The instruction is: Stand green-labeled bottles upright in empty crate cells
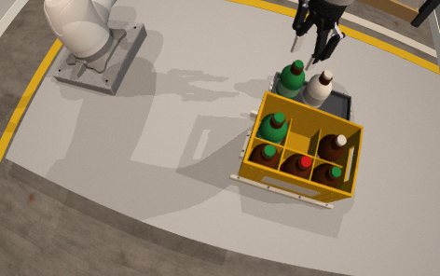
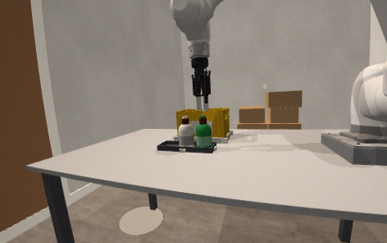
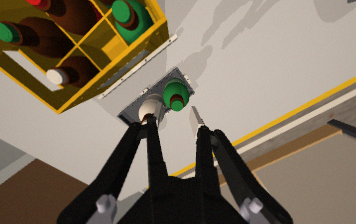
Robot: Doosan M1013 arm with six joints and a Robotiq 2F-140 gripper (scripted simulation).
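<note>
The white-labeled bottle lies 130 mm below my hand, 90 mm ahead of it and 10 mm to the left of it. Round my hand: brown bottle (180 mm to the right, 150 mm ahead, 130 mm below); then yellow crate (220 mm to the right, 130 mm below, 70 mm ahead); then dark tray (200 mm below, 90 mm ahead).
</note>
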